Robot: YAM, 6 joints.
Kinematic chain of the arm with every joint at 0, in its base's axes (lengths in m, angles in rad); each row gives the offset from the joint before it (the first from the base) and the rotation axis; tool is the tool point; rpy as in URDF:
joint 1: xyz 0 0 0.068 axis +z
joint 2: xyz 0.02 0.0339 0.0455 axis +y
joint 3: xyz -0.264 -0.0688 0 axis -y
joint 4: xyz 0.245 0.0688 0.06 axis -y
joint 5: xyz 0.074 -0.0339 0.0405 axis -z
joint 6: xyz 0.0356 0 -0.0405 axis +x
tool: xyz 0 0 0 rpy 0 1.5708 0
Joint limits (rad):
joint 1: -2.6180..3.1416
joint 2: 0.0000..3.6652
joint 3: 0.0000..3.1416
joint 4: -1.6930..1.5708
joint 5: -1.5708..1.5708
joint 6: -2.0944..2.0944
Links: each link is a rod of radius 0.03 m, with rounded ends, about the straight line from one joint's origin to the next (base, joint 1, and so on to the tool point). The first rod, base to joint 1, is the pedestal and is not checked.
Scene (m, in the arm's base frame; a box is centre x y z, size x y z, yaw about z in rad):
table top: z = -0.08
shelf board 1: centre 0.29 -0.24 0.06 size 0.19 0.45 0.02 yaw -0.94
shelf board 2: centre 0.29 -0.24 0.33 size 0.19 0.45 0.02 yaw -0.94
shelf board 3: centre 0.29 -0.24 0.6 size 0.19 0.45 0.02 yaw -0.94
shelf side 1: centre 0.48 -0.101 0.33 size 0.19 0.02 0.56 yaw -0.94
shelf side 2: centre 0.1 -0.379 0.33 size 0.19 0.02 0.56 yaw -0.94
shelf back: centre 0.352 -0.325 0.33 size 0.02 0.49 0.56 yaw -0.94
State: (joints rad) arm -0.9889 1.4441 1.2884 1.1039 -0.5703 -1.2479
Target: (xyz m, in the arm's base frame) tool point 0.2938 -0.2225 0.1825
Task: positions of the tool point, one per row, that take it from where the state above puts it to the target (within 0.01 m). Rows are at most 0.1 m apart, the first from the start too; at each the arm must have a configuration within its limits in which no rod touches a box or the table.
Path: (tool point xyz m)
1: 0.1068 -0.2180 0.4700
2: 0.0476 -0.1848 0.4425
3: 0.0041 -0.1468 0.4005
4: -0.0254 -0.1106 0.3468
5: 0.0137 -0.1441 0.3191
6: 0.0640 -0.1556 0.2866
7: 0.1144 -0.1428 0.2516
8: 0.1544 -0.1090 0.2162
9: 0.1761 -0.0613 0.1825
10: 0.2213 -0.1073 0.1956
11: 0.2617 -0.1618 0.1957
12: 0.2938 -0.2225 0.1825

